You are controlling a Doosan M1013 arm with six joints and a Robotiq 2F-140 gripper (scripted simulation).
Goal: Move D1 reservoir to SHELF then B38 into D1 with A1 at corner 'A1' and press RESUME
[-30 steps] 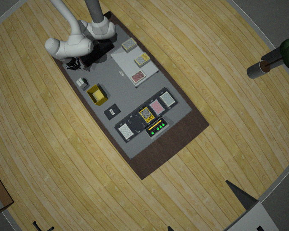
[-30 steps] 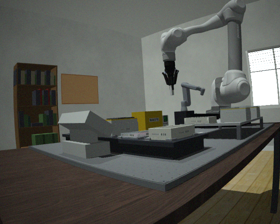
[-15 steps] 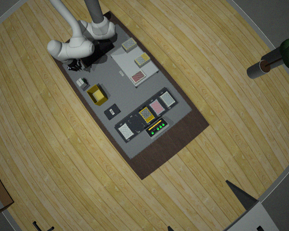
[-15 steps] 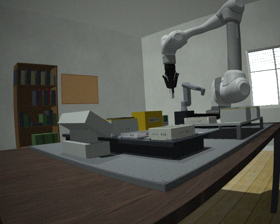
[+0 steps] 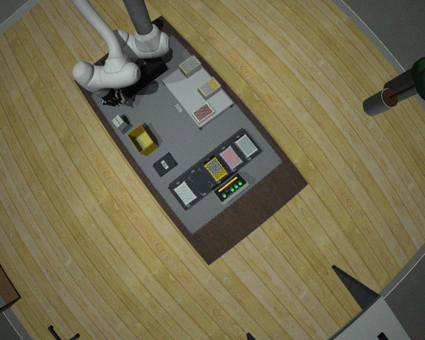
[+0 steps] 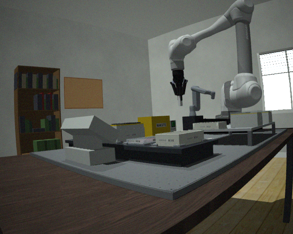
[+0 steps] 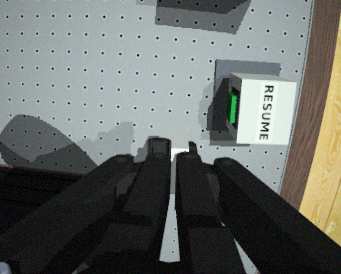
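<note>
Right now the resume post is 10 mm ahead of my hand, 70 mm to the right of it and 160 mm below it. Round my hand: yellow waste bin 220 mm ahead, 30 mm to the right, 180 mm below; then RG nest 430 mm ahead, 220 mm below; then shelf label 150 mm ahead, 300 mm to the left, 230 mm below.
</note>
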